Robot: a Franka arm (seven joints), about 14 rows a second.
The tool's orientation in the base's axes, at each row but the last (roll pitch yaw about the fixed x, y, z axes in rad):
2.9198, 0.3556, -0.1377
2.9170, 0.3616, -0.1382
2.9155, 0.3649, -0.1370
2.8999, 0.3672, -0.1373
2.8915, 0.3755, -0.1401
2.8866, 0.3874, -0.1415
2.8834, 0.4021, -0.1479
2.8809, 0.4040, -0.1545
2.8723, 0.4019, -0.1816
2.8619, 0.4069, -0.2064
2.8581, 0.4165, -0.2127
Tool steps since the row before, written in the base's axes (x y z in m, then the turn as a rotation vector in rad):
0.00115, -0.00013, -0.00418, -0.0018, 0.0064, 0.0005
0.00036, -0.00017, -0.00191, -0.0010, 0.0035, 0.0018
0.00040, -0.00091, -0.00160, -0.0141, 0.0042, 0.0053
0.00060, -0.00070, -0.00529, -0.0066, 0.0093, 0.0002
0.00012, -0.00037, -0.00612, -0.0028, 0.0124, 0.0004
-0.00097, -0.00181, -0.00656, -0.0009, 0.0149, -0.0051
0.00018, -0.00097, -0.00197, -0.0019, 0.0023, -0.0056
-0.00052, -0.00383, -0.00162, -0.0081, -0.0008, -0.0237
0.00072, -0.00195, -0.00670, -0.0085, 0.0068, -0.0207
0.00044, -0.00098, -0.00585, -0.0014, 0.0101, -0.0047
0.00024, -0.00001, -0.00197, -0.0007, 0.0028, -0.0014
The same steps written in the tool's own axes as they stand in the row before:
0.00254, -0.00080, 0.00342, -0.0027, -0.0060, -0.0009
0.00103, -0.00025, 0.00164, -0.0020, -0.0030, -0.0019
0.00106, 0.00053, 0.00147, -0.0155, -0.0022, -0.0003
0.00254, -0.00053, 0.00470, -0.0074, -0.0087, 0.0006
0.00240, -0.00105, 0.00554, -0.0043, -0.0118, -0.0017
0.00183, 0.00027, 0.00662, -0.0008, -0.0156, 0.0020
0.00107, 0.00047, 0.00187, 0.0002, -0.0035, 0.0053
0.00071, 0.00336, 0.00241, 0.0021, -0.0044, 0.0246
0.00360, 0.00019, 0.00602, -0.0007, -0.0110, 0.0206
0.00290, -0.00058, 0.00516, -0.0013, -0.0108, 0.0028
0.00101, -0.00052, 0.00163, -0.0006, -0.0030, 0.0010

